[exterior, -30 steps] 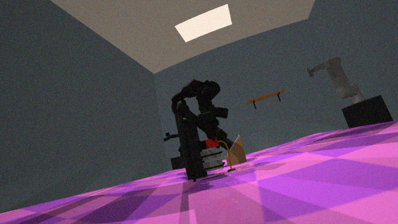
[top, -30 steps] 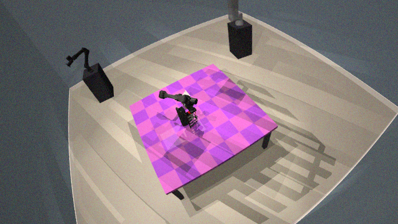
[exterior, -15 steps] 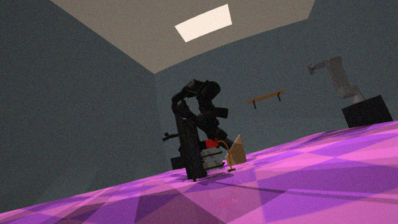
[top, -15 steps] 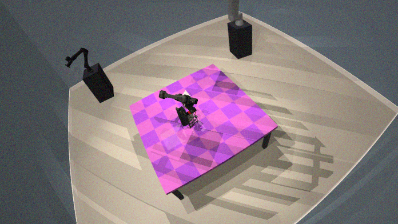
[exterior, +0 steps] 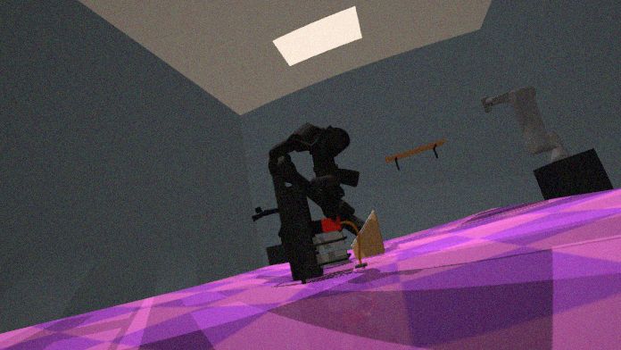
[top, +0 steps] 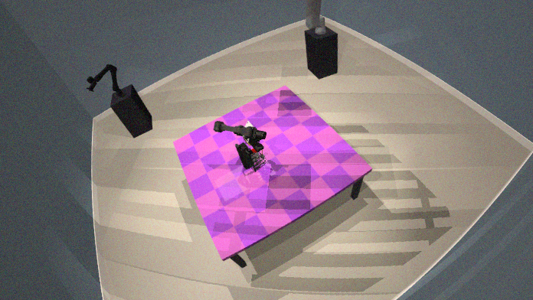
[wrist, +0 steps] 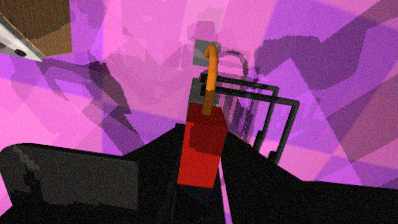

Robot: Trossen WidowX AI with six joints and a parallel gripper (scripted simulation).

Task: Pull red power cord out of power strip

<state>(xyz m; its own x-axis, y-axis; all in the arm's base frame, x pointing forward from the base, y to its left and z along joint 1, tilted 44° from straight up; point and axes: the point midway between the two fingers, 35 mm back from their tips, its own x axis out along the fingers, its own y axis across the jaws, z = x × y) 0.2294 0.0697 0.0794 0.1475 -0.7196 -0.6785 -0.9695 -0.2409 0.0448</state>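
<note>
Now: the red plug 1 cm ahead of my gripper tip and 3 cm to the right of it.
</note>
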